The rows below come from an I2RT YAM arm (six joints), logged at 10 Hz.
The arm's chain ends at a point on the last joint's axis. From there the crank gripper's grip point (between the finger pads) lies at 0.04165 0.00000 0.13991 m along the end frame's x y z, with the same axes.
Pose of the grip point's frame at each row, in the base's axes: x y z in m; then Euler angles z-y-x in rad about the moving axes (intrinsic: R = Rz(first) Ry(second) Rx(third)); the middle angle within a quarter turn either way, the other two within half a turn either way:
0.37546 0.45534 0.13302 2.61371 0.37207 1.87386
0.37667 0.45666 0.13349 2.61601 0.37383 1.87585
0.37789 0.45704 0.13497 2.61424 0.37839 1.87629
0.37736 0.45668 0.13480 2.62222 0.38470 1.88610
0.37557 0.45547 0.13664 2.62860 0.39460 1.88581
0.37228 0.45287 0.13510 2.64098 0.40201 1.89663
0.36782 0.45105 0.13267 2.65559 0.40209 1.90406
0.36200 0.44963 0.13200 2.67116 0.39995 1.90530
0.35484 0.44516 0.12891 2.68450 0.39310 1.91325
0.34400 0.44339 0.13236 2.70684 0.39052 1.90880
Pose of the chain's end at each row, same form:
0.32860 0.32809 0.18706 2.61371 0.37207 1.87386
0.32998 0.32947 0.18782 2.61601 0.37383 1.87585
0.33075 0.33008 0.18946 2.61424 0.37839 1.87629
0.33072 0.33013 0.19065 2.62222 0.38470 1.88610
0.32926 0.32888 0.19267 2.62860 0.39460 1.88581
0.32691 0.32660 0.19261 2.64098 0.40201 1.89663
0.32412 0.32461 0.19109 2.65559 0.40209 1.90406
0.32035 0.32255 0.19052 2.67116 0.39995 1.90530
0.31505 0.31787 0.18826 2.68450 0.39310 1.91325
0.30732 0.31489 0.19112 2.70684 0.39052 1.90880

